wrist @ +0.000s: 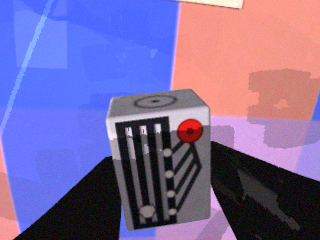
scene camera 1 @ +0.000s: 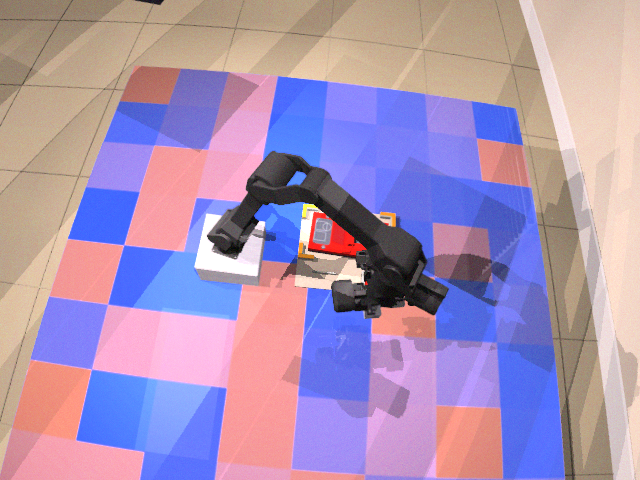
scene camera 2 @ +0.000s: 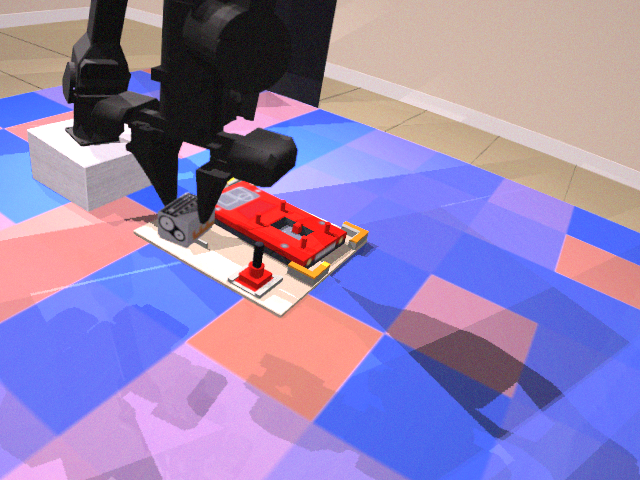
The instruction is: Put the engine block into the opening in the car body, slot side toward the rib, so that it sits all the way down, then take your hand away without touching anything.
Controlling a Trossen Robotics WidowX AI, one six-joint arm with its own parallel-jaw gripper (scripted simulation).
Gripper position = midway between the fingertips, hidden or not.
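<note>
There is a grey engine block (scene camera 2: pixel 178 222), which the wrist view shows me too, the block (wrist: pixel 160 141) being held in my gripper. As for the gripper itself, I see my gripper (scene camera 2: pixel 187 215), again the gripper (wrist: pixel 161 159), and once more the gripper (scene camera 1: pixel 371 305).
</note>
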